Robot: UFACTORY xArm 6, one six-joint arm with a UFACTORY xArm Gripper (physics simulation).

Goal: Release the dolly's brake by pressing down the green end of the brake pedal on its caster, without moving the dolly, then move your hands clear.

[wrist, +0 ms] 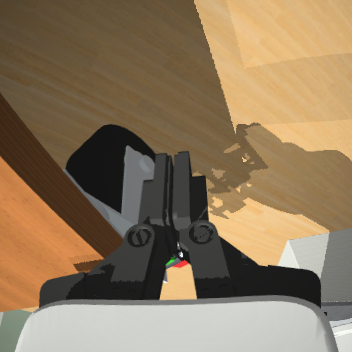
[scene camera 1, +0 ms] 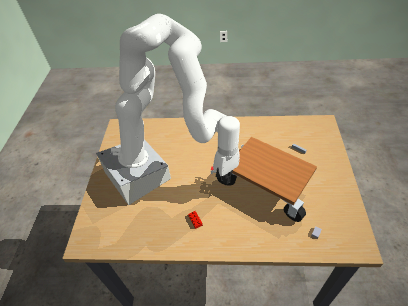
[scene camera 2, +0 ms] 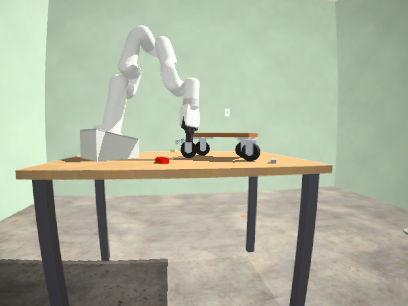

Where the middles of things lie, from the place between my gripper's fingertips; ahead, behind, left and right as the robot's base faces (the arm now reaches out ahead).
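With the dolly (scene camera 1: 275,171) as my reference, I find my gripper 15 cm short of it, 3 cm above it and 2 cm to the right of it.
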